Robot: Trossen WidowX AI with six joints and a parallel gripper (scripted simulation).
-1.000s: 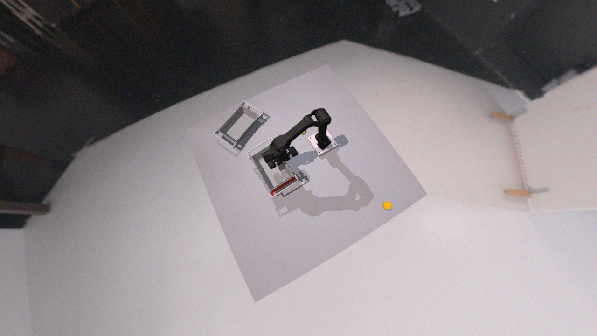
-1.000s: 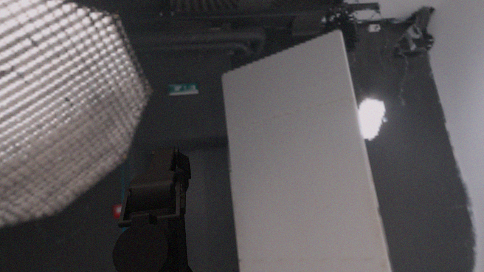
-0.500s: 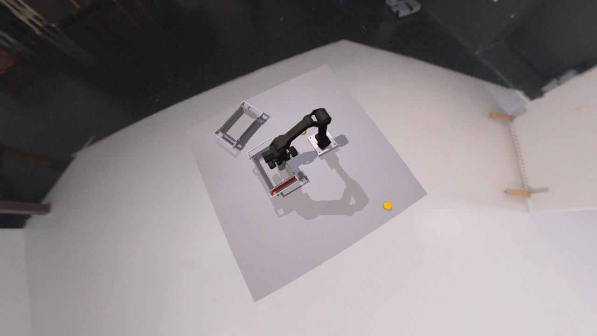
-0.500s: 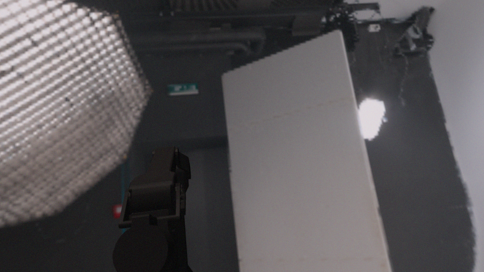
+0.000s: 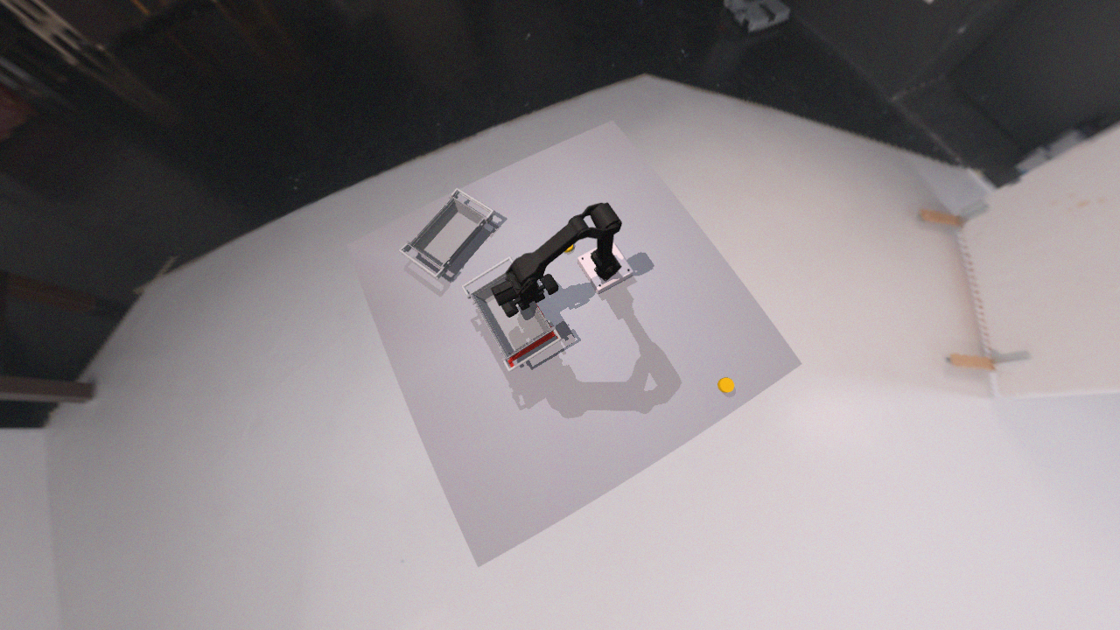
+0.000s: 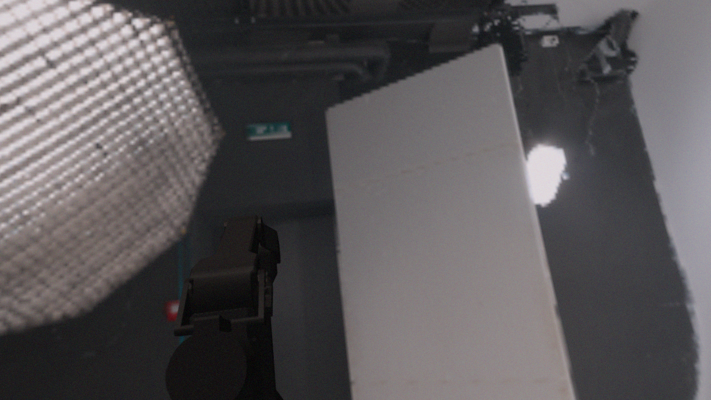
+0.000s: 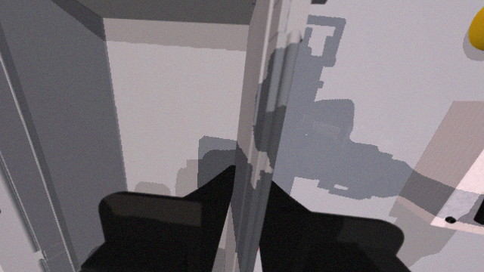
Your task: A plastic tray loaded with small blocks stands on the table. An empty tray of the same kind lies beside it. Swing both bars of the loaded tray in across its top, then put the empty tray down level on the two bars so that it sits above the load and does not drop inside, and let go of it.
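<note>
My gripper tip is 7 cm short of the grey tray, 1 cm to the left of it and 3 cm below it.
</note>
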